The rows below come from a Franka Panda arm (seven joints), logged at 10 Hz.
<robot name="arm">
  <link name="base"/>
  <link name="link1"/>
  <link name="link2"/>
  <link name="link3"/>
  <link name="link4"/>
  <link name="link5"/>
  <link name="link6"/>
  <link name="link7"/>
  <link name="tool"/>
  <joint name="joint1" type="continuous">
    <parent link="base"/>
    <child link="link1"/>
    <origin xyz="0 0 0.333"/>
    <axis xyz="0 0 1"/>
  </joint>
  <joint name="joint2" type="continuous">
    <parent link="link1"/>
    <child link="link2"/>
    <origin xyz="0 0 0" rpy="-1.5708 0 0"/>
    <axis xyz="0 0 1"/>
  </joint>
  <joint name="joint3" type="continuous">
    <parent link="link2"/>
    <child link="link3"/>
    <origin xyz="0 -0.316 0" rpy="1.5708 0 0"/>
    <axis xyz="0 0 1"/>
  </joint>
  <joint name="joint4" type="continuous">
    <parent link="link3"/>
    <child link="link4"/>
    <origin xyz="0.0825 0 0" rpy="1.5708 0 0"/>
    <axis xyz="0 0 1"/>
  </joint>
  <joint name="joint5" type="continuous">
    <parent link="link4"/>
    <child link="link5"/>
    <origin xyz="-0.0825 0.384 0" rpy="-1.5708 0 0"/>
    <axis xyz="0 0 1"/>
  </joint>
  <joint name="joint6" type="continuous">
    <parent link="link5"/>
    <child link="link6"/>
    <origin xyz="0 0 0" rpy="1.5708 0 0"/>
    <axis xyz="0 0 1"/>
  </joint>
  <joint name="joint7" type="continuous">
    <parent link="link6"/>
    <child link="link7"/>
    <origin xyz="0.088 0 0" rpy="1.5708 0 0"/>
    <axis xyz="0 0 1"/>
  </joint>
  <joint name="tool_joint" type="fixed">
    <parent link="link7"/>
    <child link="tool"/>
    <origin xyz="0 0 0.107"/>
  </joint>
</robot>
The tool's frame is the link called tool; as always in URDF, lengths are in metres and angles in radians. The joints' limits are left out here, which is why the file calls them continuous.
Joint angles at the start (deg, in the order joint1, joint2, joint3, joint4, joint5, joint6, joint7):
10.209, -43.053, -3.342, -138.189, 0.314, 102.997, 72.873
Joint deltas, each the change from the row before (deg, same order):
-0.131, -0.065, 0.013, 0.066, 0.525, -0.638, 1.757
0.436, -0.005, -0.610, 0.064, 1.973, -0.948, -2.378
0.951, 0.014, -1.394, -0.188, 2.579, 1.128, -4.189
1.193, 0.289, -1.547, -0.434, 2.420, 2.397, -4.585
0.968, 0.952, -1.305, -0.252, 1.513, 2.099, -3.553
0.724, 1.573, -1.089, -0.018, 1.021, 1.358, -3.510
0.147, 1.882, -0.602, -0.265, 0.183, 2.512, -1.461
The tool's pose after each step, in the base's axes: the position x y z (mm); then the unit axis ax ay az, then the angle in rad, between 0 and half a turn. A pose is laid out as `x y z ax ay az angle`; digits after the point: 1 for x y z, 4 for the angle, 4 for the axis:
333.3 36.4 573.5 -0.8323 0.5535 -0.0302 3.0170
331.6 37.4 572.4 -0.8425 0.5385 -0.0121 2.9967
333.8 37.0 572.8 -0.8591 0.5118 -0.0020 2.9404
339.0 36.7 571.6 -0.8760 0.4823 0.0002 2.8770
346.6 35.7 567.2 -0.8876 0.4607 0.0011 2.8375
355.5 34.7 559.6 -0.8983 0.4394 0.0055 2.8191
366.9 32.6 549.6 -0.9000 0.4359 0.0014 2.8133

